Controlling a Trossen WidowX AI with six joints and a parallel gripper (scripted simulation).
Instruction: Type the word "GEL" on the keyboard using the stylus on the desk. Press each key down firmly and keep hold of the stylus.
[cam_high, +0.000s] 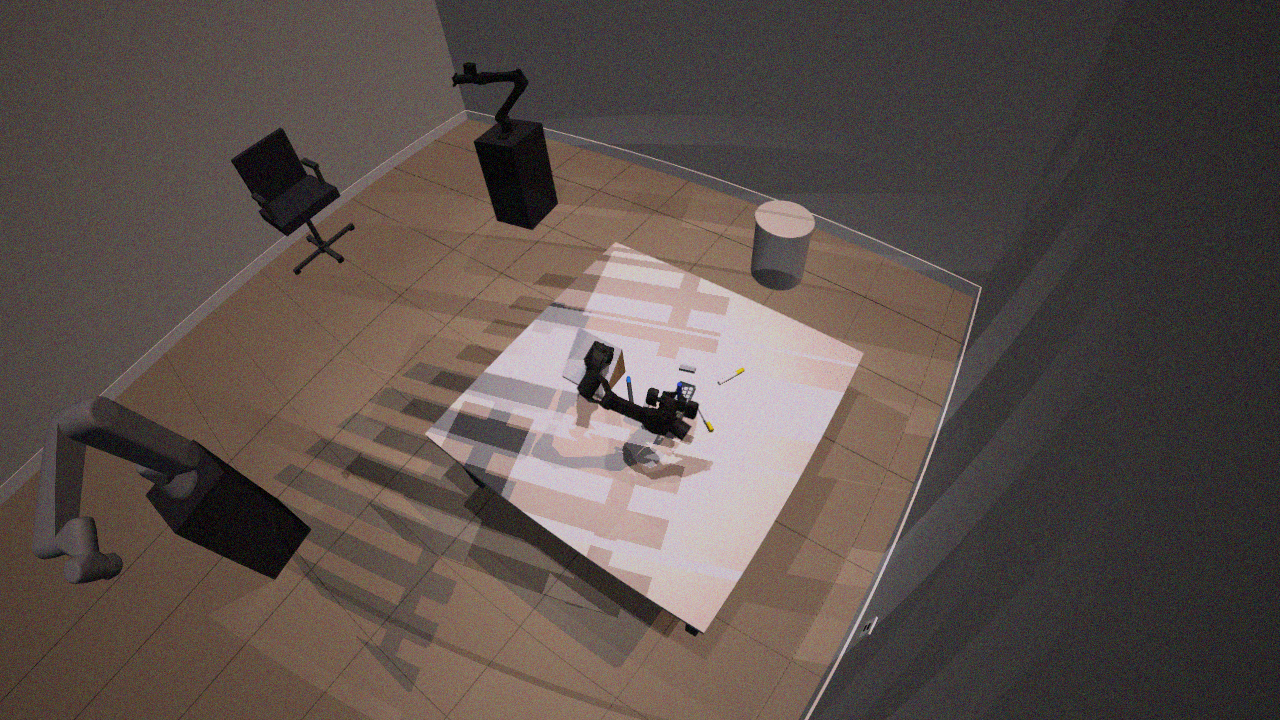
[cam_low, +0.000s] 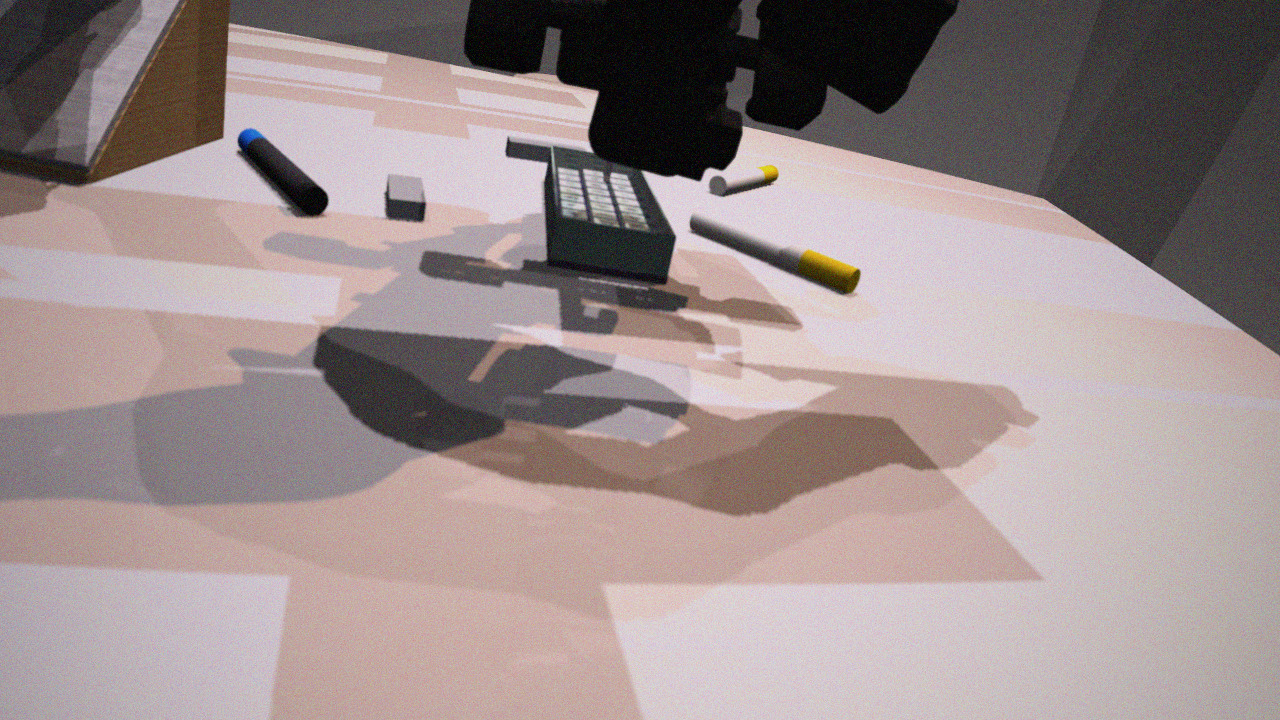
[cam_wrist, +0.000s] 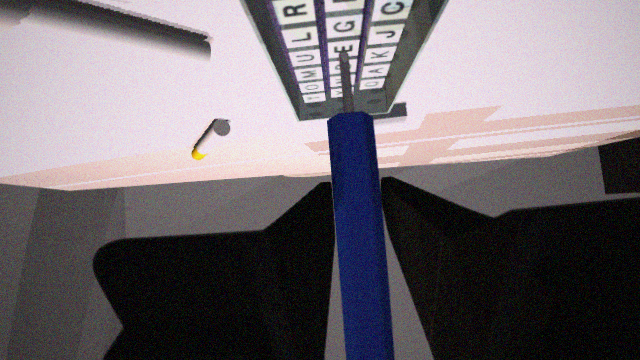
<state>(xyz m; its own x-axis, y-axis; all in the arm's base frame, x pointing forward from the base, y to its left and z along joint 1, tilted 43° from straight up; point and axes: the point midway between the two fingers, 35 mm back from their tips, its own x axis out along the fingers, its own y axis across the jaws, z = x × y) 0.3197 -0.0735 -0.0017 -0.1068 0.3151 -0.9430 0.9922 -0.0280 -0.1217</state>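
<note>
Right now the G key is 70 mm below my gripper tip. From my gripper tip the other things lie so: L key: 20 mm ahead, 10 mm to the left, 70 mm below; stylus tip: 50 mm below; blue stylus: 10 mm below.
</note>
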